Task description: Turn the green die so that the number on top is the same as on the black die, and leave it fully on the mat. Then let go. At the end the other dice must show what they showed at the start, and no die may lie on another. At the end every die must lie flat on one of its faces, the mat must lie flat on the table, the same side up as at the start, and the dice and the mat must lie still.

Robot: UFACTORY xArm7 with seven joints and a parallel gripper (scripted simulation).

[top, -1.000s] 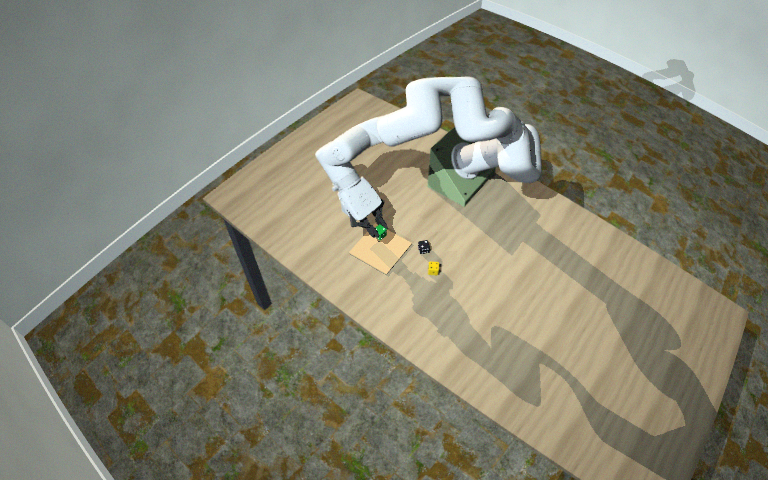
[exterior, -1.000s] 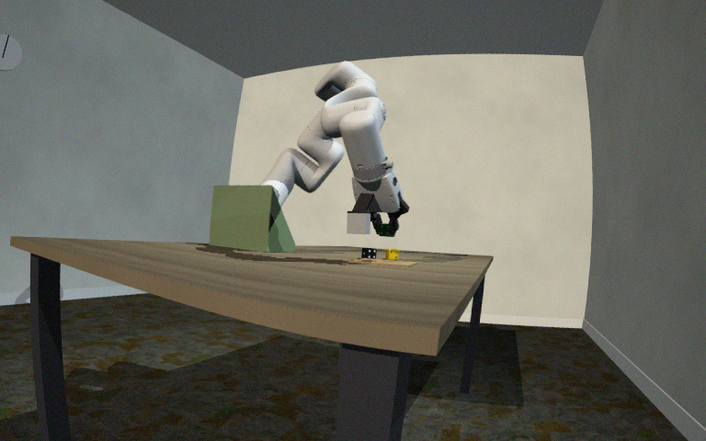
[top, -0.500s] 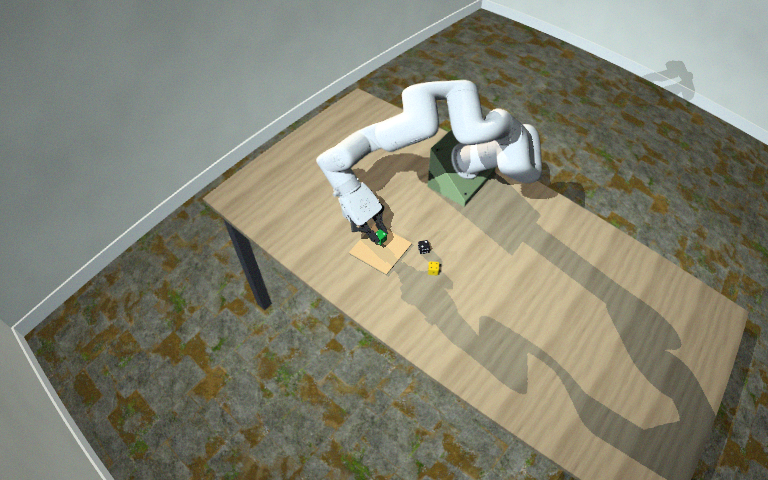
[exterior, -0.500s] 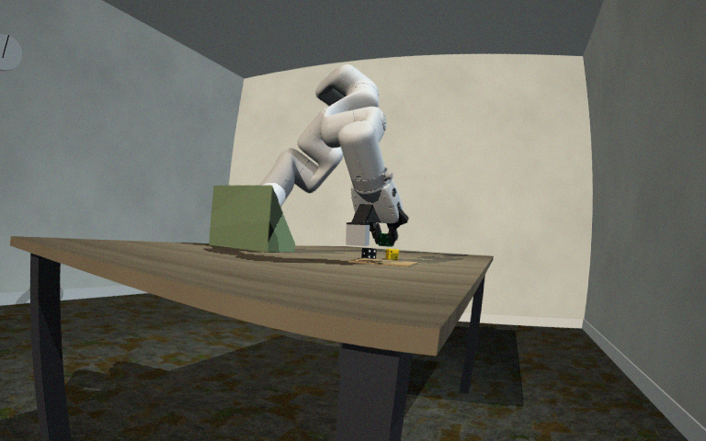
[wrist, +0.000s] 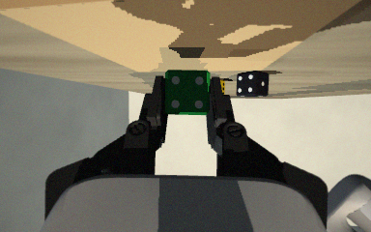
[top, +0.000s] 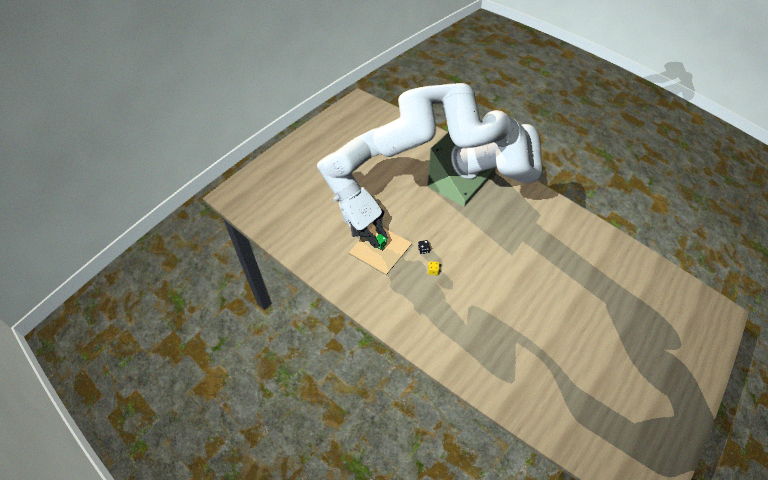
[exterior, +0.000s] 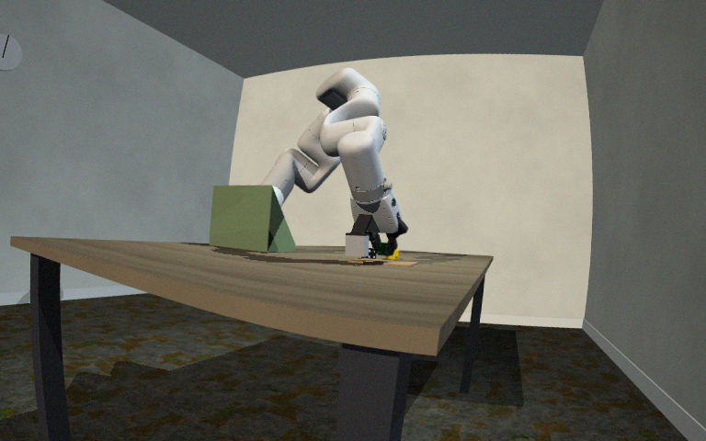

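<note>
The tan mat is 4 cm below my hand and 1 cm to the left of it. The rest, counted from my hand: black die: 11 cm to the left, 9 cm behind, 3 cm below; then yellow die: 18 cm to the left, 5 cm behind, 3 cm below; then green die: 1 cm to the left, 1 cm below.
</note>
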